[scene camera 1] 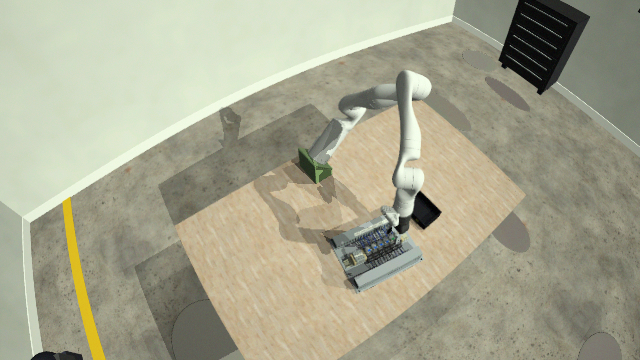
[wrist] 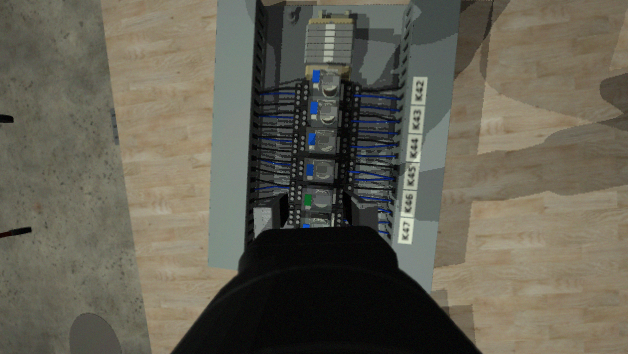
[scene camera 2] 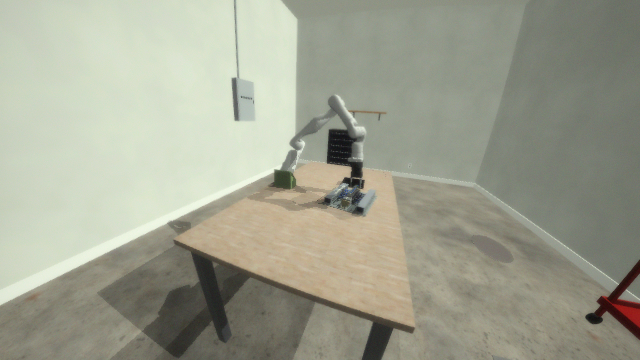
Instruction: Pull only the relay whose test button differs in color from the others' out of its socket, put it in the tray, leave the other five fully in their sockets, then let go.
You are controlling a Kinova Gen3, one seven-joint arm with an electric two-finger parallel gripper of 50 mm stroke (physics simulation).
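Seen in the pictures: gripper, between the fingertips: [scene camera 1: 392, 237] [wrist: 315, 203] [scene camera 2: 355, 187]; arm's base, origin of its link: [scene camera 1: 317, 158] [scene camera 2: 286, 175].
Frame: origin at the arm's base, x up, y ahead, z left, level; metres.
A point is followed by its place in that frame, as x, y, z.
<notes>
The relay with the green test button [wrist: 318, 200] @[-0.010, 0.497, 0.044] sits in the row beside the K46 label. The other relays have blue buttons; one [wrist: 320, 171] @[-0.010, 0.494, 0.018] is beside K45, and the K47 relay [wrist: 318, 222] @[-0.010, 0.499, 0.065] is partly hidden by the gripper body. My gripper [wrist: 315, 203] @[-0.013, 0.501, 0.048] [scene camera 1: 398, 235] @[-0.013, 0.501, 0.048] [scene camera 2: 356, 184] @[-0.013, 0.501, 0.048] is open and empty, pointing down over this end of the row. In the wrist view its fingertips appear on either side of the green-button relay; their height against it is unclear. The black tray [scene camera 1: 433, 220] @[-0.062, 0.528, 0.273] is on the table beside the panel, partly hidden by the arm.
The grey panel has raised wire ducts [wrist: 232, 150] @[-0.035, 0.588, -0.009] [scene camera 1: 387, 270] @[-0.035, 0.600, -0.047] along both long sides, with wires running to the sockets. A beige terminal block [wrist: 329, 42] @[-0.032, 0.480, -0.106] [scene camera 1: 356, 258] @[-0.032, 0.487, -0.120] stands at the row's far end. The green arm mount [scene camera 1: 315, 167] @[0.038, 0.067, -0.048] [scene camera 2: 284, 179] @[-0.011, 0.022, -0.056] is at the table's edge.
</notes>
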